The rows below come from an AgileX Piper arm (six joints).
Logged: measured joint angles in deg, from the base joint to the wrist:
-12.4 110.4 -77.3 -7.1 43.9 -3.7
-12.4 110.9 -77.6 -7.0 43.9 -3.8
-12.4 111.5 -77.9 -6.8 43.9 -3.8
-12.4 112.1 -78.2 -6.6 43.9 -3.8
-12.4 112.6 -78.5 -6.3 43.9 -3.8
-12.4 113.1 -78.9 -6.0 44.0 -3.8
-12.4 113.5 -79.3 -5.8 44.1 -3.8
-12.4 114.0 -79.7 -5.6 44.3 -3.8
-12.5 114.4 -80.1 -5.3 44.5 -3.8
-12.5 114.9 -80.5 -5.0 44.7 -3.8
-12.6 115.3 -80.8 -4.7 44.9 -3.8
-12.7 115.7 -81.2 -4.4 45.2 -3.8
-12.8 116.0 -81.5 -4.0 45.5 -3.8
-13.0 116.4 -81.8 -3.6 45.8 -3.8
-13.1 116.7 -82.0 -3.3 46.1 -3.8
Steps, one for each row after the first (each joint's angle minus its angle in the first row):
0.0 0.5 -0.3 0.1 0.0 -0.1
0.0 1.1 -0.6 0.3 0.0 -0.1
0.0 1.7 -0.9 0.5 0.0 -0.1
0.0 2.2 -1.2 0.8 0.0 -0.1
0.0 2.7 -1.6 1.1 0.1 -0.1
0.0 3.1 -2.0 1.3 0.2 -0.1
0.0 3.6 -2.4 1.5 0.4 -0.1
-0.1 4.0 -2.8 1.8 0.6 -0.1
-0.1 4.5 -3.2 2.1 0.8 -0.1
-0.2 4.9 -3.5 2.4 1.0 -0.1
-0.3 5.3 -3.9 2.7 1.3 -0.1
-0.4 5.6 -4.2 3.1 1.6 -0.1
-0.6 6.0 -4.5 3.5 1.9 -0.1
-0.7 6.3 -4.7 3.8 2.2 -0.1

